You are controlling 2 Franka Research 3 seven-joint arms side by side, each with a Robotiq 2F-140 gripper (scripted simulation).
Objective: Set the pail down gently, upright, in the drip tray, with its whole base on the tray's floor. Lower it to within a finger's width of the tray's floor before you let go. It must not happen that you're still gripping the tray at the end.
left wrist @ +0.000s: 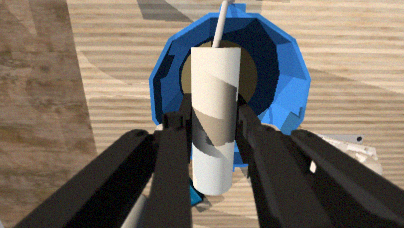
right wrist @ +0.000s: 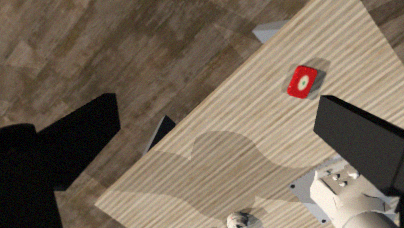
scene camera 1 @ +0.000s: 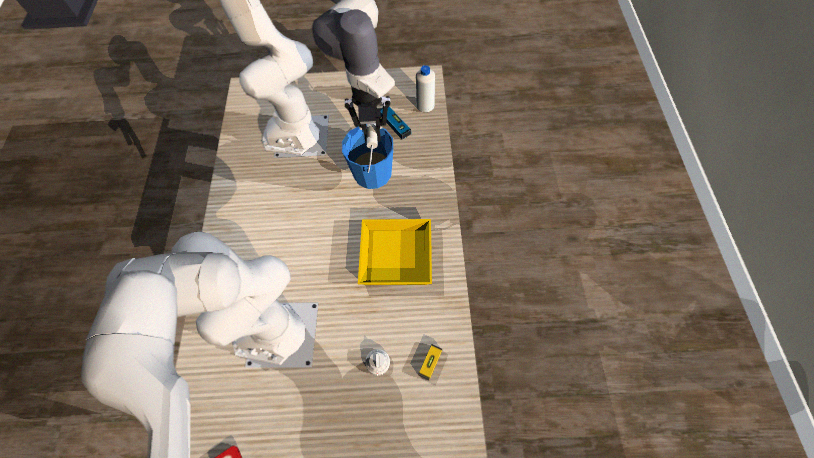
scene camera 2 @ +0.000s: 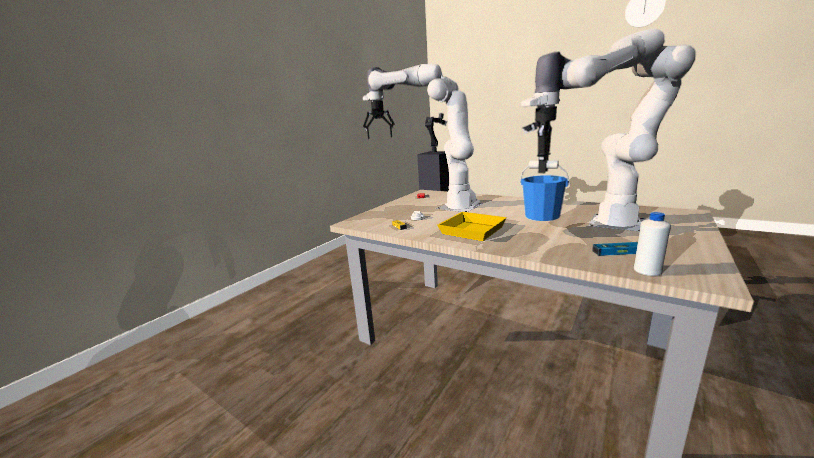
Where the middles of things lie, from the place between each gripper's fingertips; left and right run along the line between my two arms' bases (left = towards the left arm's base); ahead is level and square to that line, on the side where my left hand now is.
My left hand is 9 cm above the blue pail (scene camera 1: 354, 148) and 1 cm past it. Round my left hand: white bottle (scene camera 2: 654, 232): 38 cm to the left, 21 cm below, 19 cm ahead; yellow drip tray (scene camera 1: 392, 251): 29 cm to the right, 29 cm below, 5 cm ahead.
The yellow drip tray lies 800 mm to the left of my right hand, 400 mm below it and 360 mm ahead of it. From my right hand the other things lie so: blue pail: 1090 mm to the left, 290 mm ahead, 200 mm below.
